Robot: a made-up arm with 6 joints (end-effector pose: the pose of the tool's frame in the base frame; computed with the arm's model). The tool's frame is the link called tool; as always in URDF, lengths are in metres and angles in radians.
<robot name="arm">
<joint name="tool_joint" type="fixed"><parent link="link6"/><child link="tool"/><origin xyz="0 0 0"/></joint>
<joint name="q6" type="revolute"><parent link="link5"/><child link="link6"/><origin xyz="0.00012 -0.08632 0" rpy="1.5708 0 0"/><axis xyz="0 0 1"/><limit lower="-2.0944" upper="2.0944" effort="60" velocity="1.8"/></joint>
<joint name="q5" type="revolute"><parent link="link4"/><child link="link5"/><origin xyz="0 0 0" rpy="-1.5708 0 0"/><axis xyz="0 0 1"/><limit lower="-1.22" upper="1.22" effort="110" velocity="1.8"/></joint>
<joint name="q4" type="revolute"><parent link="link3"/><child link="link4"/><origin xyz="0.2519 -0.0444 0" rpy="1.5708 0 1.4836"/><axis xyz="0 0 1"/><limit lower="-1.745" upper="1.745" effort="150" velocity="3.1"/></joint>
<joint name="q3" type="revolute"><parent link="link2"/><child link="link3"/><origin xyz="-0.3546 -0.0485 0"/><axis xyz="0 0 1"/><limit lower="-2.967" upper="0" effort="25" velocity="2.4"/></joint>
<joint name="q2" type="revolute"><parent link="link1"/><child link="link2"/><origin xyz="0 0 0" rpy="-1.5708 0 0"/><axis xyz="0 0 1"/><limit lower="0" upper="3.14" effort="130" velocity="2"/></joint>
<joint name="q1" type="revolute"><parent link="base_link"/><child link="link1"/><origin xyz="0 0 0.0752"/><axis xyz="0 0 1"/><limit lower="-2.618" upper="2.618" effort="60" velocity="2.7"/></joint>
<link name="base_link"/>
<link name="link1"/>
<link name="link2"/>
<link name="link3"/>
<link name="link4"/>
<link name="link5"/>
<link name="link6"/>
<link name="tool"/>
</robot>
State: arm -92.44 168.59 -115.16 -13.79 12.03 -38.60
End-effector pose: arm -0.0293 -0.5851 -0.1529 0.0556 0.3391 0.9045 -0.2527
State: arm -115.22 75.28 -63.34 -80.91 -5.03 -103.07
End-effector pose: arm -0.1203 -0.2727 0.4126 0.5593 0.4434 -0.5972 0.3658
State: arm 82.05 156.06 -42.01 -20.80 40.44 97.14
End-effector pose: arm 0.0489 0.2059 -0.1183 0.0300 -0.0637 0.8699 -0.4882
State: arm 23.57 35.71 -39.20 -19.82 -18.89 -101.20
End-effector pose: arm 0.0568 0.0351 0.4192 0.5867 -0.5149 0.1201 -0.6134
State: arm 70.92 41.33 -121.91 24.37 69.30 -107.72
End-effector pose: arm -0.0842 -0.1414 0.6262 0.7983 -0.5877 -0.1062 -0.0778
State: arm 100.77 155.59 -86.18 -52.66 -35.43 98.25
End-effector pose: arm -0.1382 0.5141 -0.0930 0.1127 0.4588 -0.7623 -0.4424
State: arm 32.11 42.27 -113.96 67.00 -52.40 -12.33
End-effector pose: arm -0.1416 -0.1631 0.6602 0.6945 0.3827 -0.1450 0.5917
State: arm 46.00 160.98 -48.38 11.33 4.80 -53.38
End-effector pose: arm 0.1812 0.1897 -0.1845 0.1936 0.6809 -0.7063 -0.0015
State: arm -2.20 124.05 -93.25 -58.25 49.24 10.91
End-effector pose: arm 0.5110 -0.0753 0.1955 0.1443 -0.1665 0.8910 -0.3971
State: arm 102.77 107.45 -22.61 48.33 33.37 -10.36
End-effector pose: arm -0.0791 0.1882 0.0756 0.2366 0.5363 -0.8097 0.0275
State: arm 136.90 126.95 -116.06 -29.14 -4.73 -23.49
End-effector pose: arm -0.4360 0.4033 0.3227 0.5061 -0.7142 -0.0730 0.4780
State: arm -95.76 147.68 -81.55 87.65 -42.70 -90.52
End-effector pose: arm -0.1084 -0.4925 -0.0431 0.1064 -0.7135 -0.5532 0.4166
